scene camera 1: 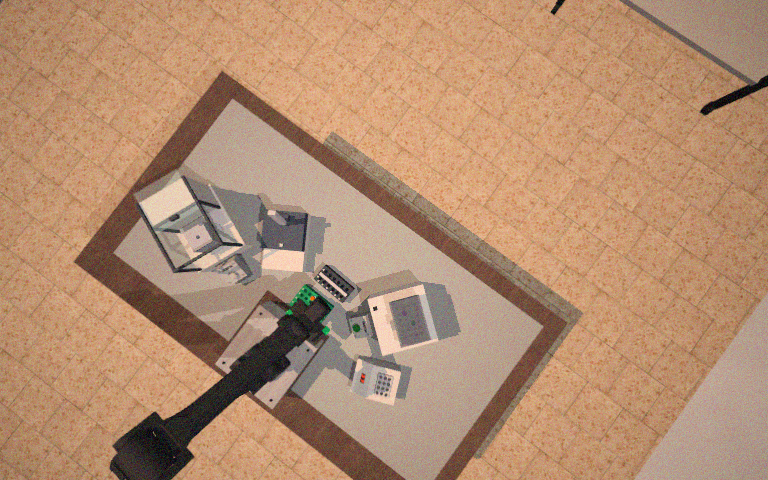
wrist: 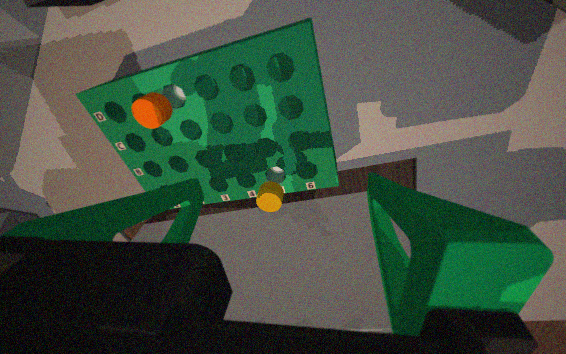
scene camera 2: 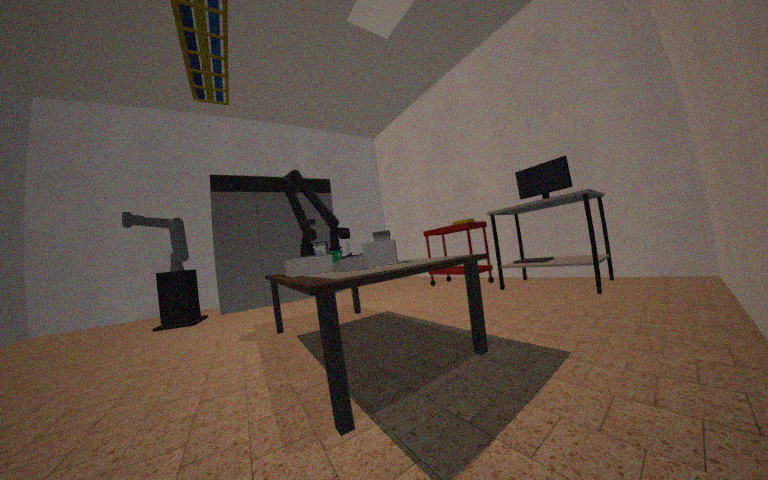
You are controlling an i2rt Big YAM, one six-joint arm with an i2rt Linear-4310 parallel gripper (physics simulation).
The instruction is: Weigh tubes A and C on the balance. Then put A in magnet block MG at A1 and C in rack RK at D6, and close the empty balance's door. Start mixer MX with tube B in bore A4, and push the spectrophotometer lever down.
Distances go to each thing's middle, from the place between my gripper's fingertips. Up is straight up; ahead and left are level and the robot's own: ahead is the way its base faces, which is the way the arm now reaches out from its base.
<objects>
Right now my hand is 240 mm short of the mixer (scene camera 1: 402,318), 190 mm to the left of it and 50 mm below it. The rest, counted from my hand: glass-box balance (scene camera 1: 194,225) 70 mm behind, 480 mm to the left, 70 mm above.
</objects>
